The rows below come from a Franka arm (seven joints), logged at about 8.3 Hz.
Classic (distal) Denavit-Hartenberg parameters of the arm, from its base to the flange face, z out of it. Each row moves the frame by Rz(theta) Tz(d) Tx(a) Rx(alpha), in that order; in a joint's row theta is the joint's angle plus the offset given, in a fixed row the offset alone. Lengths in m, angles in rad.
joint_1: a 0, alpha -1.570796, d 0.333, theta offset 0
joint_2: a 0, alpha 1.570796, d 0, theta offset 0
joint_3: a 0.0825, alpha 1.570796, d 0.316, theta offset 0
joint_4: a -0.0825, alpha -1.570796, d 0, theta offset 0
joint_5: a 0, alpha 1.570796, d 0.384, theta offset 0
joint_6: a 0.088, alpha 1.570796, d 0, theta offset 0
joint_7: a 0, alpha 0, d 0.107, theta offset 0
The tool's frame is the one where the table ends.
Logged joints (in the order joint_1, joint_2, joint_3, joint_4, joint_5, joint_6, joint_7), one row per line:
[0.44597, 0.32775, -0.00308, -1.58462, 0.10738, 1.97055, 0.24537]
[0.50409, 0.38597, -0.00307, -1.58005, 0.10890, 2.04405, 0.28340]
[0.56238, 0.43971, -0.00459, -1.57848, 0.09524, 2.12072, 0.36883]
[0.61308, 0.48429, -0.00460, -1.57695, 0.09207, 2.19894, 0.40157]
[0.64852, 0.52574, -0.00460, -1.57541, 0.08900, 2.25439, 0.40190]
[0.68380, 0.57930, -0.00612, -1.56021, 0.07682, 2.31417, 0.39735]
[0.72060, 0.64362, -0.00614, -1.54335, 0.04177, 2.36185, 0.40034]
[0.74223, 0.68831, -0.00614, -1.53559, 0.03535, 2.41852, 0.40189]
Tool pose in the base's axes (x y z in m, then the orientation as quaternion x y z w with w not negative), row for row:
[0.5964, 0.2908, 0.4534, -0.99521, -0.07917, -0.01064, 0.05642]
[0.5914, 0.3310, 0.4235, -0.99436, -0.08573, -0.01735, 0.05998]
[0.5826, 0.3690, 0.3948, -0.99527, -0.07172, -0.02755, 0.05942]
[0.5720, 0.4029, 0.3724, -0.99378, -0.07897, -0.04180, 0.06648]
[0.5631, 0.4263, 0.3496, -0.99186, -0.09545, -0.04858, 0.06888]
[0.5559, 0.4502, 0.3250, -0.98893, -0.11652, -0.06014, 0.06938]
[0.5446, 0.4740, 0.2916, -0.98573, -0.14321, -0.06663, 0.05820]
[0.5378, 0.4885, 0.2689, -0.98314, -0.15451, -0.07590, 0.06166]
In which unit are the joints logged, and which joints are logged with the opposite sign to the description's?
The joints are logged in radians. Opposite sign: none.
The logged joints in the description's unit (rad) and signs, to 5 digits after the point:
[0.44597, 0.32775, -0.00308, -1.58462, 0.10738, 1.97055, 0.24537]
[0.50409, 0.38597, -0.00307, -1.58005, 0.10890, 2.04405, 0.28340]
[0.56238, 0.43971, -0.00459, -1.57848, 0.09524, 2.12072, 0.36883]
[0.61308, 0.48429, -0.00460, -1.57695, 0.09207, 2.19894, 0.40157]
[0.64852, 0.52574, -0.00460, -1.57541, 0.08900, 2.25439, 0.40190]
[0.68380, 0.57930, -0.00612, -1.56021, 0.07682, 2.31417, 0.39735]
[0.72060, 0.64362, -0.00614, -1.54335, 0.04177, 2.36185, 0.40034]
[0.74223, 0.68831, -0.00614, -1.53559, 0.03535, 2.41852, 0.40189]

